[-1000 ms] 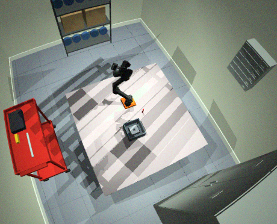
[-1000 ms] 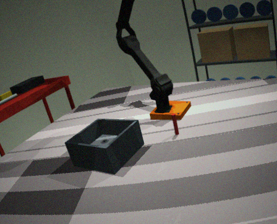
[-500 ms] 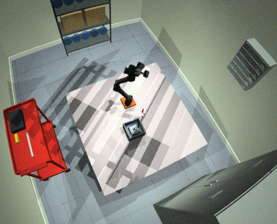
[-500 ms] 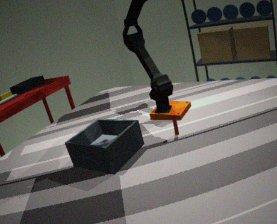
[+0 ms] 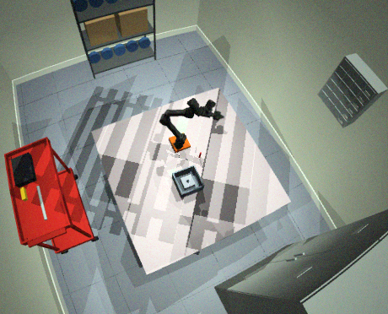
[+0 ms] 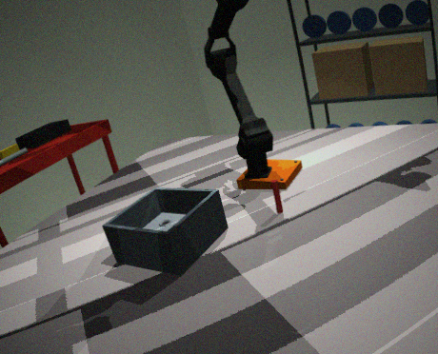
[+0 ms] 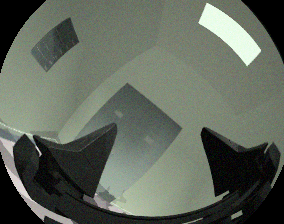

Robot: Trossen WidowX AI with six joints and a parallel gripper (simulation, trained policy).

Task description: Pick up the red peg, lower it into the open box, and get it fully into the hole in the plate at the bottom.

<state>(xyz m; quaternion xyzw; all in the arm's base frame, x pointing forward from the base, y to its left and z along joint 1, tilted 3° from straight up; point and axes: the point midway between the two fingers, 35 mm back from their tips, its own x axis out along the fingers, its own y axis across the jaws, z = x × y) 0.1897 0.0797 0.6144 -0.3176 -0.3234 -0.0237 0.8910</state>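
The red peg lies 50 mm behind my gripper tip, 30 mm to the right of it and 610 mm below it. The rest, counted from my gripper tip: pale plate: 90 mm ahead, 250 mm to the right, 610 mm below; dark box: 90 mm ahead, 250 mm to the right, 620 mm below.
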